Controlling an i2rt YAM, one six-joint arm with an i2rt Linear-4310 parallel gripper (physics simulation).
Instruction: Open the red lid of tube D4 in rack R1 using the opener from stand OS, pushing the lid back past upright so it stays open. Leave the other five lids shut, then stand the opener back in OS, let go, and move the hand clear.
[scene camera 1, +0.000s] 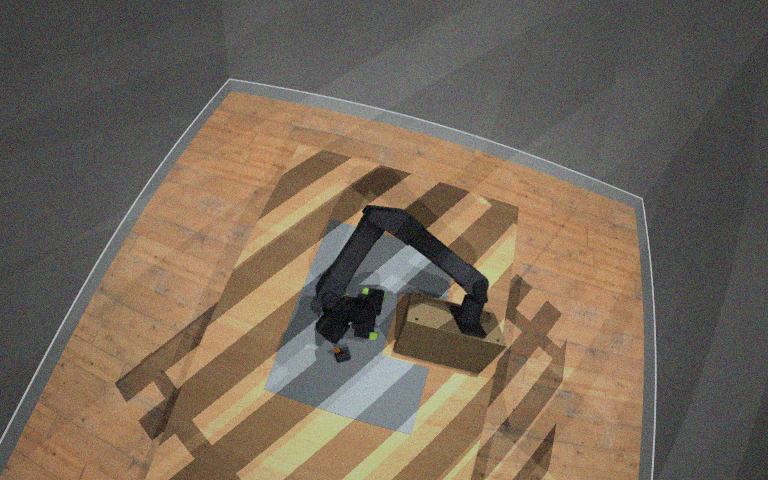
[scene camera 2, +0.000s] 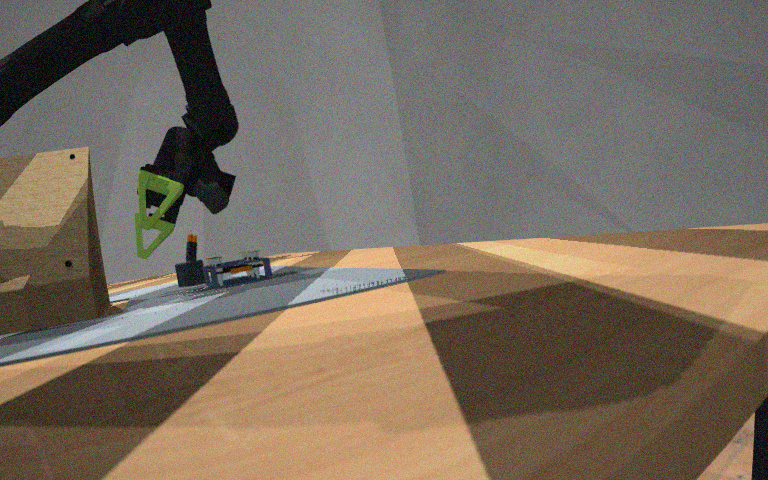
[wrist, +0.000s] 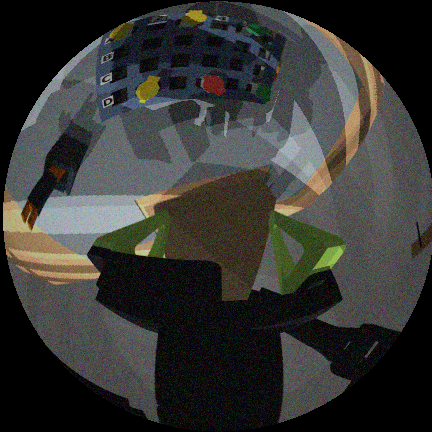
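Pixels of known places: gripper, between the fingertips: (scene camera 1: 380, 316) (scene camera 2: 142, 244) (wrist: 218, 215); arm's base, origin of its link: (scene camera 1: 466, 322) (wrist: 226, 293).
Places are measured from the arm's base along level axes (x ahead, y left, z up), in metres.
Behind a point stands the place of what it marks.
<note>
Rack R1 (scene camera 2: 214, 277) {x 0.320, y -0.076, z -0.150 m} (wrist: 196, 62) {x 0.355, y -0.017, z -0.136 m} is blue; the arm hides it in scene camera 1. The red lid (wrist: 214, 85) {x 0.336, y -0.025, z -0.124 m} in row D looks shut. Yellow lids (wrist: 148, 89) {x 0.343, y 0.014, z -0.124 m} (wrist: 195, 18) (wrist: 121, 31) and green lids (wrist: 263, 92) {x 0.332, y -0.062, z -0.124 m} (wrist: 257, 30) also look shut. The black opener (scene camera 2: 192, 249) {x 0.335, y 0.111, z -0.106 m} (wrist: 45, 187) with orange tips stands upright in the dark stand OS (scene camera 1: 342, 355) (scene camera 2: 189, 274) {x 0.318, y 0.088, z -0.147 m} (wrist: 67, 145) {x 0.335, y 0.097, z -0.151 m}, beside the rack. My gripper (scene camera 1: 369, 313) {x 0.237, y -0.014, z -0.088 m} (scene camera 2: 143, 241) {x 0.237, y -0.014, z -0.088 m} (wrist: 218, 215) {x 0.237, y -0.014, z -0.088 m} is open and empty, above the mat between rack and wooden box, apart from opener and rack.
A wooden box (scene camera 1: 436, 345) {x 0.073, y 0.071, z -0.029 m} (scene camera 2: 45, 254) {x 0.105, y -0.096, z -0.085 m} (wrist: 215, 195) {x 0.166, y -0.037, z -0.154 m} carries the arm's base and stands close to the gripper's side. The grey-blue mat (scene camera 1: 373, 390) {x 0.216, y 0.197, z -0.166 m} (scene camera 2: 243, 314) {x 0.269, y -0.356, z -0.166 m} lies under rack and stand on the wooden surface. Striped shadows cross it.
</note>
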